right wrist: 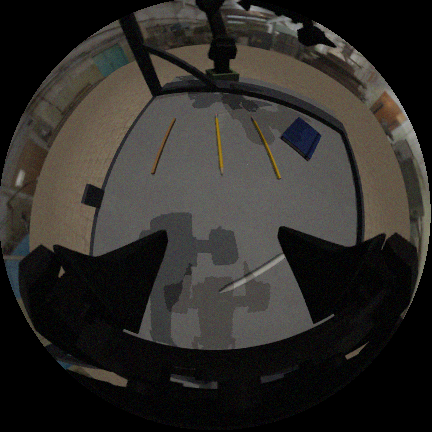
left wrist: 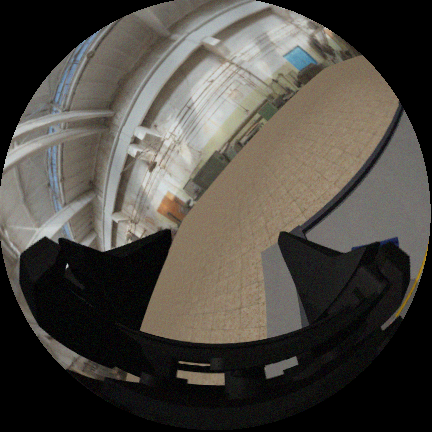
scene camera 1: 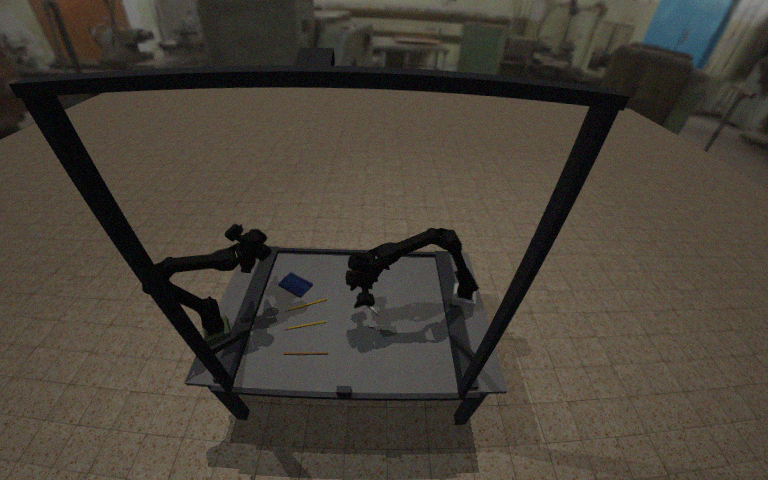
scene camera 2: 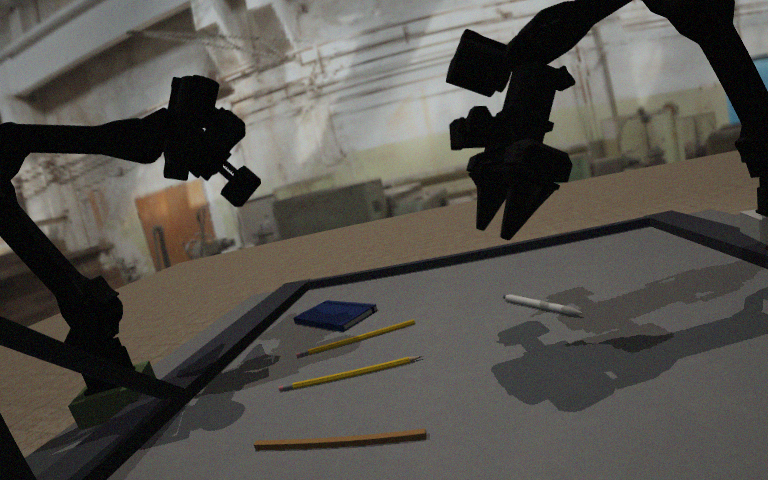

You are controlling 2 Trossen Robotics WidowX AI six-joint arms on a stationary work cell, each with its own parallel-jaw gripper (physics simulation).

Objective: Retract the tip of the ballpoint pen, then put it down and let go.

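Places are measured from the left arm's base along level axes (x ahead, y left, z up), in metres.
Where they show: left gripper, fingertip midpoint: [left wrist: 226, 236] [scene camera 2: 225, 166]; right gripper, fingertip midpoint: [right wrist: 223, 234] [scene camera 1: 353, 298] [scene camera 2: 491, 234]; left arm's base at its link origin: [right wrist: 221, 70] [scene camera 1: 215, 327]; right arm's base at its link origin: [scene camera 1: 465, 293].
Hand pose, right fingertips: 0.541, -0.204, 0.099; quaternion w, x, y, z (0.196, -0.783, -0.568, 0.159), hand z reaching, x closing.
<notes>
Things, the pixels of their top centre, and the offset from my right fingertips, as dx, dy, dz.
- white ballpoint pen at its top centre: [scene camera 2: 540, 299] [right wrist: 255, 275] [scene camera 1: 368, 303] +0.091, +0.033, -0.126
- orange-brown stick at its top centre: [scene camera 2: 334, 439] [right wrist: 163, 140] [scene camera 1: 305, 352] -0.246, -0.058, -0.132
- dark blue book at its top centre: [scene camera 2: 333, 311] [right wrist: 304, 134] [scene camera 1: 295, 283] -0.160, +0.301, -0.127
The white ballpoint pen [scene camera 1: 373, 309] [scene camera 2: 542, 305] [right wrist: 256, 273] lies flat on the grey table. Its pointed end is at the right in scene camera 2 and at lower left in the right wrist view, where a finger hides the other end. Whether the tip is out is too small to tell. My right gripper [scene camera 2: 493, 232] [right wrist: 223, 234] is open and empty, pointing down, well above the table near the pen. My left gripper [left wrist: 226, 236] is open and empty, raised near the table's left edge, far from the pen and facing away from the table's middle.
Two yellow pencils [scene camera 2: 356, 338] [scene camera 2: 351, 372] and an orange-brown stick [scene camera 2: 339, 440] lie left of the pen. A dark blue book [scene camera 1: 295, 284] [scene camera 2: 335, 315] [right wrist: 301, 138] lies behind them. Dark frame posts [scene camera 1: 101, 192] [scene camera 1: 543, 226] and raised rims [scene camera 2: 453, 261] bound the table.
</notes>
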